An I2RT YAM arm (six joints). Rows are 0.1 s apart.
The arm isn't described. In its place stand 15 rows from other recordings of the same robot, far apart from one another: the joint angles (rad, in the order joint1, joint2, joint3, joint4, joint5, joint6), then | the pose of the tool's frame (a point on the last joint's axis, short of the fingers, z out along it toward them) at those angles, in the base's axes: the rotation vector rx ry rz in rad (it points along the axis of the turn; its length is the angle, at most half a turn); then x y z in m.
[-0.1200, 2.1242, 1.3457, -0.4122, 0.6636, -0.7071] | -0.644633, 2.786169, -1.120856, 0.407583, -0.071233, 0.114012
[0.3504, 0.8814, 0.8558, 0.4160, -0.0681, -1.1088] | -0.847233, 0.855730, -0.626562, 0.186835, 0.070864, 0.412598
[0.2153, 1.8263, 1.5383, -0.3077, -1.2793, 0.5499] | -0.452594, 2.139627, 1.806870, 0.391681, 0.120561, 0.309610
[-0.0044, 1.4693, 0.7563, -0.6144, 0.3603, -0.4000] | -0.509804, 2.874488, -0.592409, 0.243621, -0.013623, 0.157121
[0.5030, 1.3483, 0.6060, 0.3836, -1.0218, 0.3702] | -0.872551, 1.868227, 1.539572, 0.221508, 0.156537, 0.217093
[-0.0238, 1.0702, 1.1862, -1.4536, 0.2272, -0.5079] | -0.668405, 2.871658, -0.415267, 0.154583, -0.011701, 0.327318
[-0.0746, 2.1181, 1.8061, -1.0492, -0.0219, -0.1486] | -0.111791, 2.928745, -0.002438, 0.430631, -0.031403, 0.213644
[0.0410, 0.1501, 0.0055, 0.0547, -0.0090, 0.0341] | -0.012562, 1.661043, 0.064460, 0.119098, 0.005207, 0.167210
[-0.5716, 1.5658, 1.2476, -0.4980, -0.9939, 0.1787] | 0.343421, 2.082377, 0.937947, 0.297168, -0.155669, 0.289777
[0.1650, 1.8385, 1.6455, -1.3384, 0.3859, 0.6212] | 0.670195, 2.837399, -0.504175, 0.343507, 0.043615, 0.273093
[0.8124, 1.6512, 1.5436, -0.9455, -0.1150, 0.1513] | -0.914143, 2.537413, 0.468471, 0.234553, 0.253515, 0.314957
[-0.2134, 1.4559, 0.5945, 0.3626, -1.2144, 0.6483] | 0.079827, 2.022287, 1.508900, 0.271661, -0.024731, 0.187608
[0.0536, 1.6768, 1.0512, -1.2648, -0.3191, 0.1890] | -0.258315, -2.750812, -0.387320, 0.246843, 0.024428, 0.178845
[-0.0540, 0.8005, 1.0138, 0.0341, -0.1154, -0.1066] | -0.132749, 1.318652, -0.060024, 0.168917, -0.005025, 0.440259
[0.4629, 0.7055, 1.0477, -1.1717, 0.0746, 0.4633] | 0.035654, 2.425116, 0.340036, 0.093900, 0.043897, 0.342649
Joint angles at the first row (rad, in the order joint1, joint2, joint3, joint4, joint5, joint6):
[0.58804, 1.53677, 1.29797, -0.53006, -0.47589, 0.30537]
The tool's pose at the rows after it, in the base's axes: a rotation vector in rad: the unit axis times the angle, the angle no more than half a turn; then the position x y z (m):
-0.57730, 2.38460, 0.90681, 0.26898, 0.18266, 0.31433
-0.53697, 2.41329, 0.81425, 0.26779, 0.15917, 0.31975
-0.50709, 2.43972, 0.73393, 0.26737, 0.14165, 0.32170
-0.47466, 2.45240, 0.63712, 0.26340, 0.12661, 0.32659
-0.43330, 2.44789, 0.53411, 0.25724, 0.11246, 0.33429
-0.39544, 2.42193, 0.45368, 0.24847, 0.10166, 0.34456
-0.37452, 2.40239, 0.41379, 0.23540, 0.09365, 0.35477
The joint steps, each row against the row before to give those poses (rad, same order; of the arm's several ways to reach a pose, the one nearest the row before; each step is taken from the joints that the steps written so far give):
[-0.03890, -0.04846, 0.00227, -0.07247, 0.02823, -0.04463]
[-0.05874, -0.03851, 0.00039, -0.07934, 0.03473, -0.04615]
[-0.04692, -0.02213, 0.00002, -0.05763, 0.03242, -0.03967]
[-0.03434, -0.03165, 0.00000, -0.04883, 0.05531, -0.03091]
[-0.02937, -0.04045, 0.00001, -0.03701, 0.06714, -0.02136]
[-0.01757, -0.04766, 0.00001, -0.02135, 0.05950, -0.00955]
[-0.00686, -0.05304, -0.00002, -0.03319, 0.03205, -0.00266]

